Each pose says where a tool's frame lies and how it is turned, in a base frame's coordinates. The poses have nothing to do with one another.
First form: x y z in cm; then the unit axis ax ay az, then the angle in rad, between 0 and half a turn.
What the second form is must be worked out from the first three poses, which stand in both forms.
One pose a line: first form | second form
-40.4, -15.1, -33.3, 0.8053, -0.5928, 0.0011, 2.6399 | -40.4, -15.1, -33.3, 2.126, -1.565, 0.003
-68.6, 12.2, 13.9, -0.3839, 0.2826, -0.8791, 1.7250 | -68.6, 12.2, 13.9, -0.662, 0.487, -1.516
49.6, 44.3, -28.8, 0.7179, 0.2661, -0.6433, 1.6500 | 49.6, 44.3, -28.8, 1.185, 0.439, -1.061
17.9, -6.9, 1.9, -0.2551, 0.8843, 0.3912, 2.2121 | 17.9, -6.9, 1.9, -0.564, 1.956, 0.865
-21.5, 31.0, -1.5, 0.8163, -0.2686, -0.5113, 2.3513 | -21.5, 31.0, -1.5, 1.919, -0.632, -1.202
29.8, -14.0, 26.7, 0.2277, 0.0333, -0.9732, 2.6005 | 29.8, -14.0, 26.7, 0.592, 0.087, -2.531
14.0, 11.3, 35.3, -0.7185, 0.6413, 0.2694, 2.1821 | 14.0, 11.3, 35.3, -1.568, 1.399, 0.588
